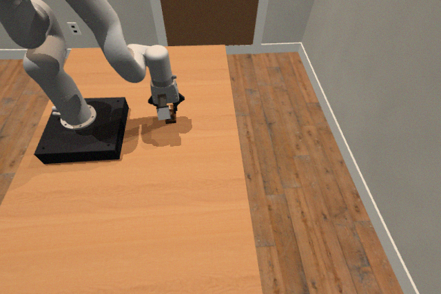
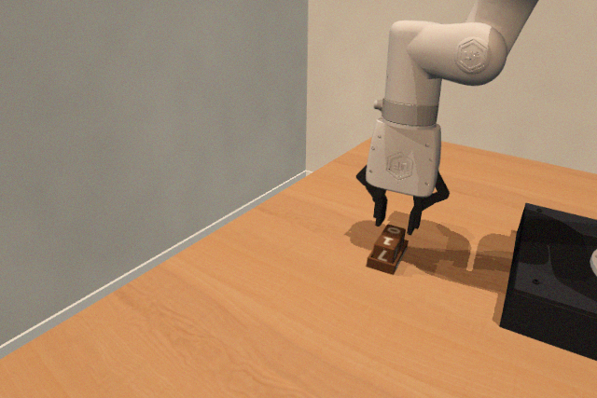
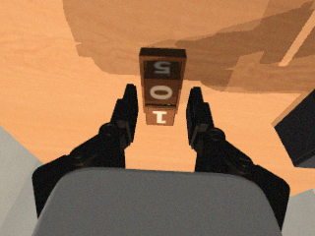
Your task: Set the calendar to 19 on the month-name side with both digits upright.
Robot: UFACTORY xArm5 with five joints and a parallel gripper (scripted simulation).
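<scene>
Now: the brown date cube 4 cm below my hand. The rest, counted from my hand: tray (2 cm to the left, 6 cm below).
</scene>
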